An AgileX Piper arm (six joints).
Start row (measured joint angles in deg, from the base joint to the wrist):
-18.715, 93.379, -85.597, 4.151, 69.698, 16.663
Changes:
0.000, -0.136, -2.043, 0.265, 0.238, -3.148
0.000, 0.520, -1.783, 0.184, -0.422, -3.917
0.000, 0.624, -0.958, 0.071, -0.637, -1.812
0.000, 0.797, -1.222, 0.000, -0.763, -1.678
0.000, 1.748, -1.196, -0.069, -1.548, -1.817
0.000, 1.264, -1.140, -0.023, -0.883, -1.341
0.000, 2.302, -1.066, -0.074, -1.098, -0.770
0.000, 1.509, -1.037, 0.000, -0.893, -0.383
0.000, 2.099, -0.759, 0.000, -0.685, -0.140
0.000, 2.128, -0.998, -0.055, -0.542, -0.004
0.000, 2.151, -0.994, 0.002, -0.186, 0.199
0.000, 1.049, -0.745, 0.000, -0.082, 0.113
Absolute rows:
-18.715, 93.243, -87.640, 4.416, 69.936, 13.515
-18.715, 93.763, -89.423, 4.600, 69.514, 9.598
-18.715, 94.387, -90.381, 4.671, 68.877, 7.786
-18.715, 95.184, -91.603, 4.671, 68.114, 6.108
-18.715, 96.932, -92.799, 4.602, 66.566, 4.291
-18.715, 98.196, -93.939, 4.579, 65.683, 2.950
-18.715, 100.498, -95.005, 4.505, 64.585, 2.180
-18.715, 102.007, -96.042, 4.505, 63.692, 1.797
-18.715, 104.106, -96.801, 4.505, 63.007, 1.657
-18.715, 106.234, -97.799, 4.450, 62.465, 1.653
-18.715, 108.385, -98.793, 4.452, 62.279, 1.852
-18.715, 109.434, -99.538, 4.452, 62.197, 1.965

